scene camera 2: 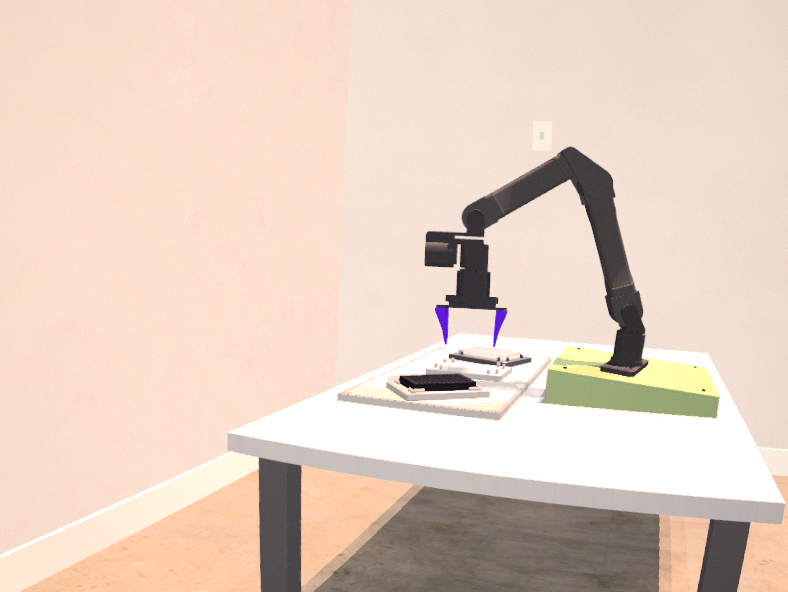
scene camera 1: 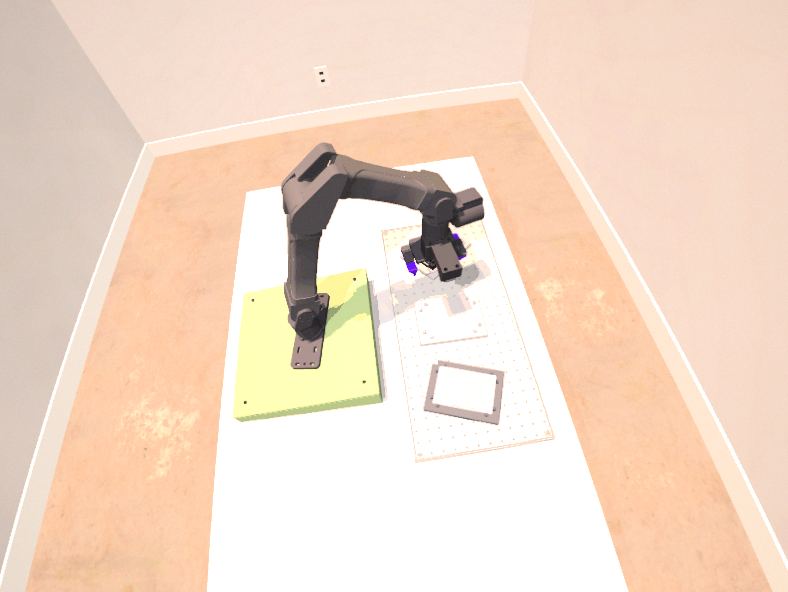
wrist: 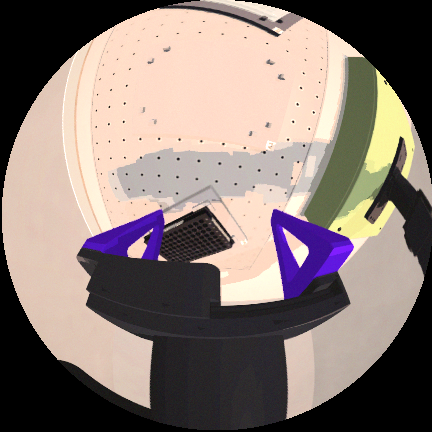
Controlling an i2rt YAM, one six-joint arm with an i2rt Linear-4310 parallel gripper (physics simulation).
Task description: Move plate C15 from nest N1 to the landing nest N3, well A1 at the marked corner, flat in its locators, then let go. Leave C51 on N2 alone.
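Note:
A black well plate (scene camera 2: 437, 381) (wrist: 192, 237) sits on a light nest (scene camera 2: 480, 393) at one end of the perforated board. The arm hides it in scene view 1. The middle nest (scene camera 1: 439, 330) (scene camera 2: 468, 371) (wrist: 215, 95) is pale, holds no plate and shows small locator pegs. A white plate (scene camera 1: 465, 388) (scene camera 2: 487, 351) lies on a dark-framed nest (scene camera 1: 461, 414) (wrist: 240, 13). Plate and nest names are not readable, so I cannot tell which plate is C15. My gripper (scene camera 1: 436, 258) (scene camera 2: 470, 345) (wrist: 217, 214) is open and empty, high above the board near the black plate's end.
The perforated board (scene camera 1: 477, 439) (scene camera 2: 433, 407) lies on the white table (scene camera 1: 318, 497) (scene camera 2: 509, 458). The arm stands on a yellow-green block (scene camera 1: 273, 375) (scene camera 2: 630, 398) beside the board. Shadows of the arm cross the board.

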